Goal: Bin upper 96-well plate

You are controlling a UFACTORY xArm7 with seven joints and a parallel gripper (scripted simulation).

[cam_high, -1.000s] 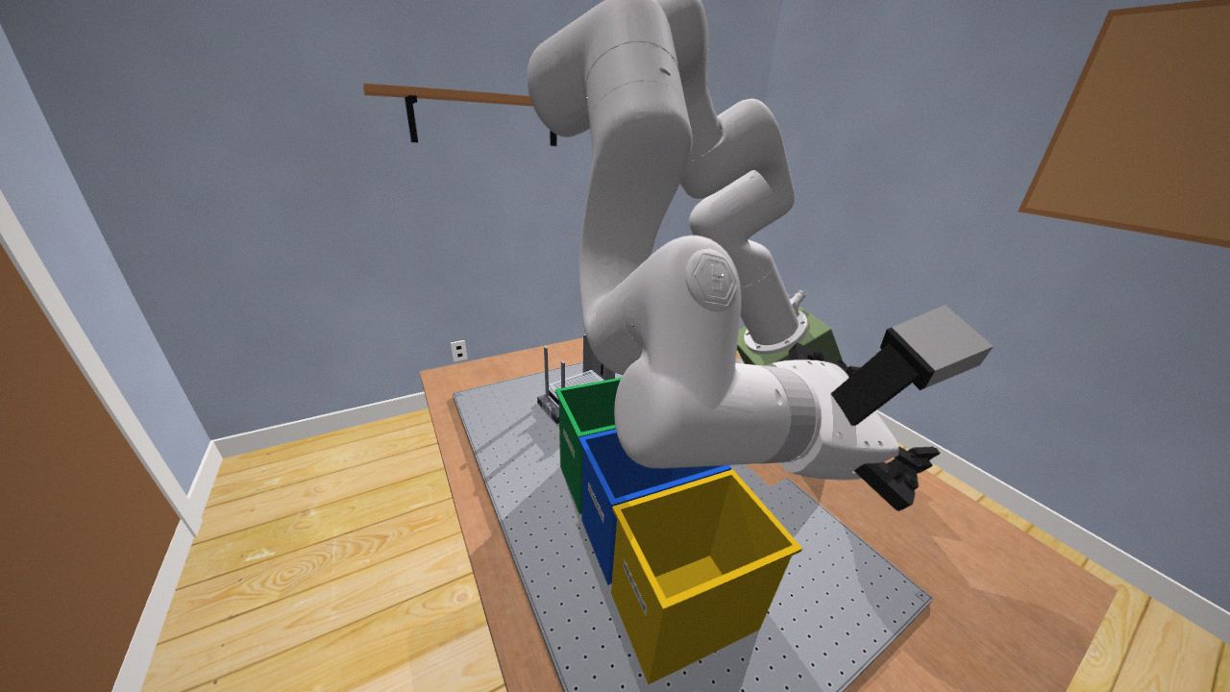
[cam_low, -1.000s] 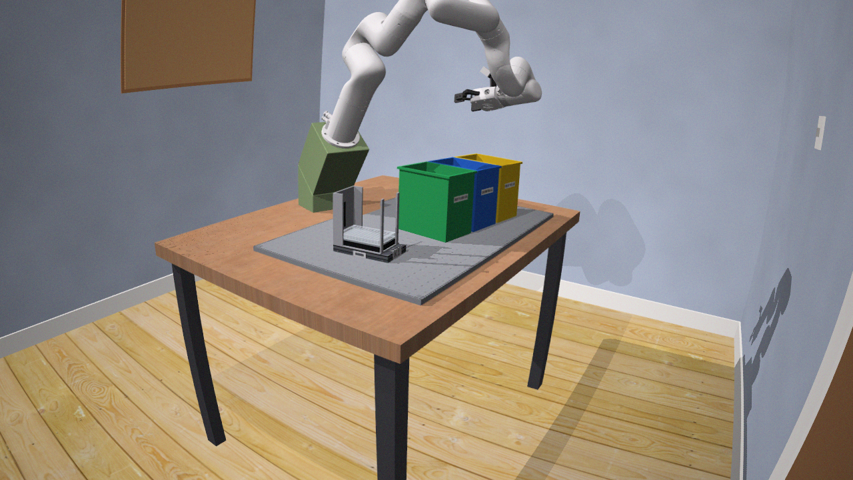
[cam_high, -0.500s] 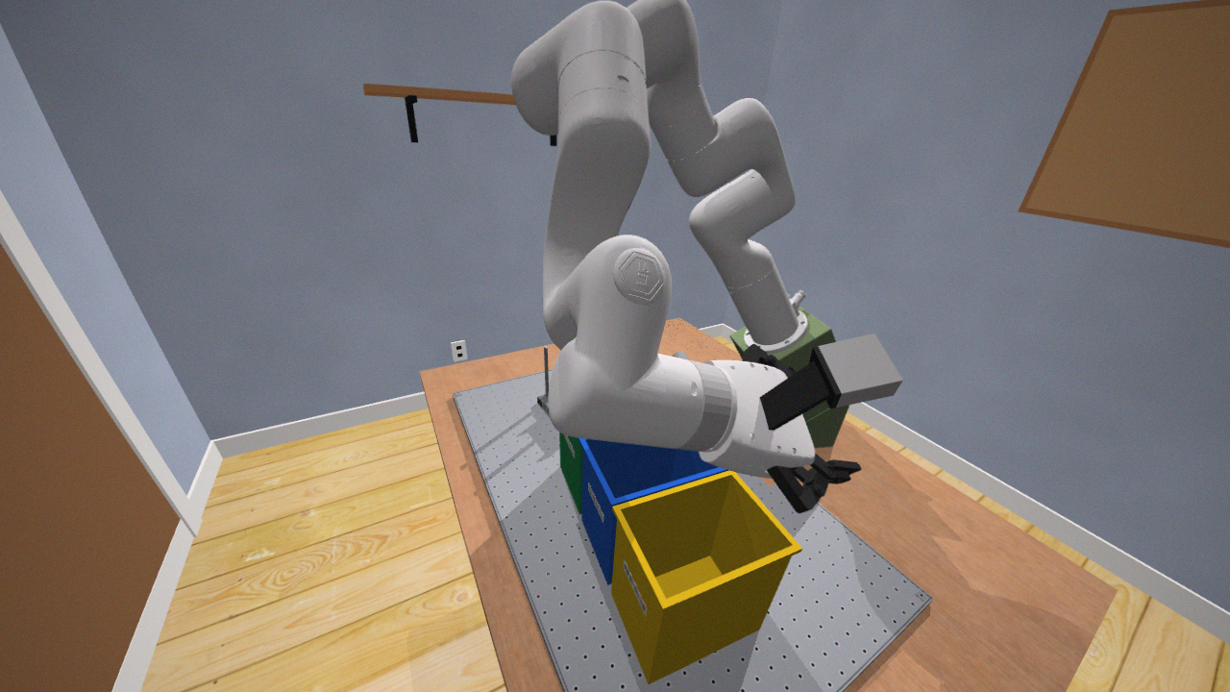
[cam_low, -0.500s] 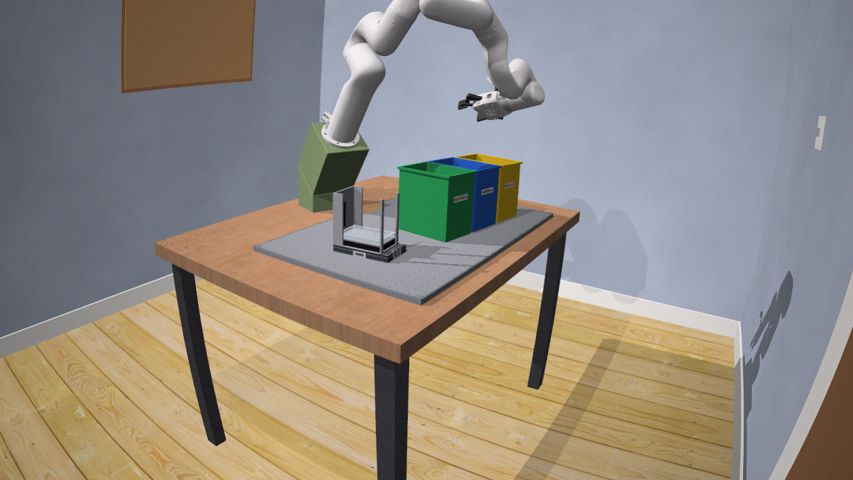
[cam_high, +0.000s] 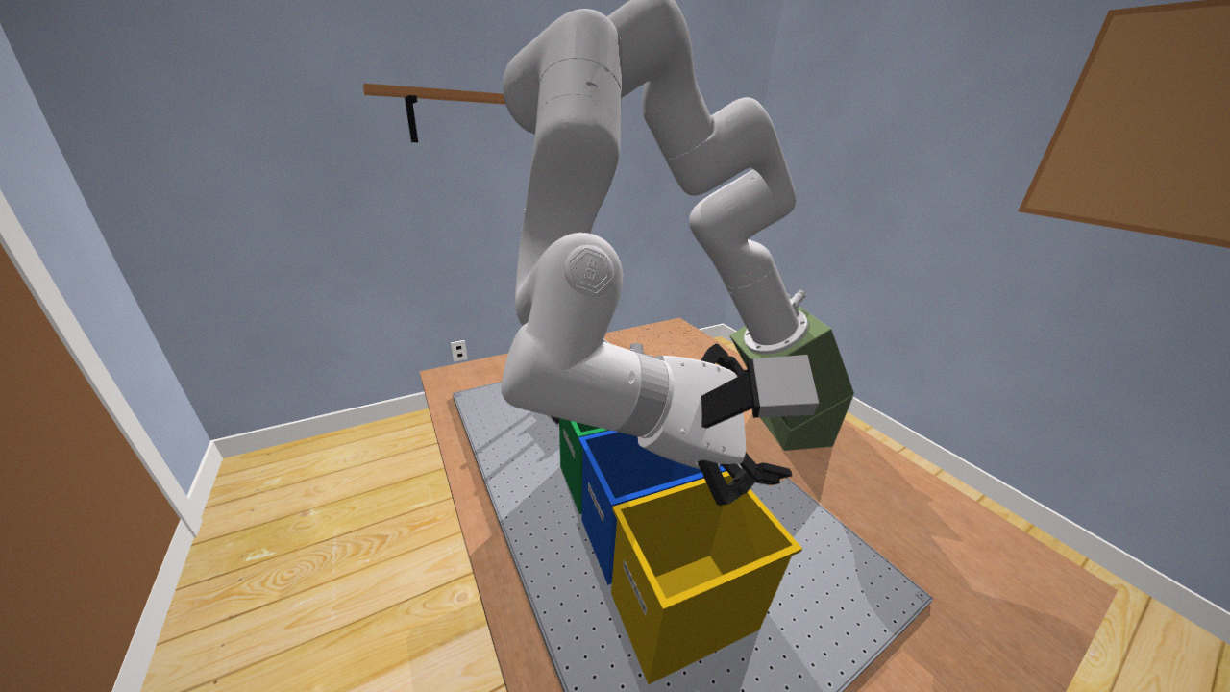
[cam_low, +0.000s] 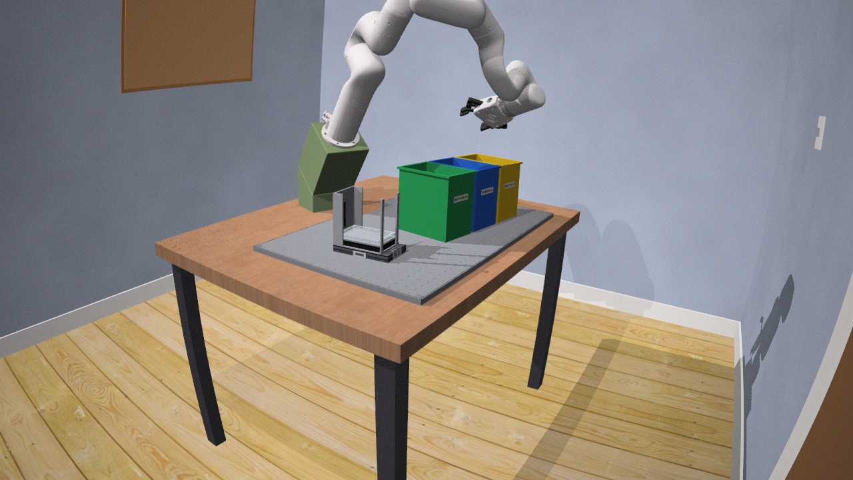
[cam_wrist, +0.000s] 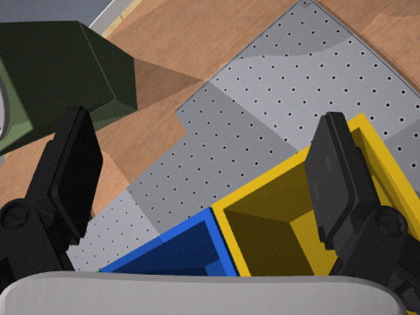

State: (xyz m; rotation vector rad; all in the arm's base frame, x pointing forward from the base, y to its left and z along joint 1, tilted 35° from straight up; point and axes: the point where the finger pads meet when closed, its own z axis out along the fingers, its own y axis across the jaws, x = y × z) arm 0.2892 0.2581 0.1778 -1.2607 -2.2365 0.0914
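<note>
My gripper is now 11 cm past the clear 96-well plate, 51 cm to the left of it and 27 cm above it. The rest, counted from my hand: blue bin (2 cm ahead, 14 cm to the right, 22 cm below); then green bin (2 cm behind, 27 cm to the right, 22 cm below); then yellow bin (6 cm ahead, 2 cm to the right, 22 cm below).
</note>
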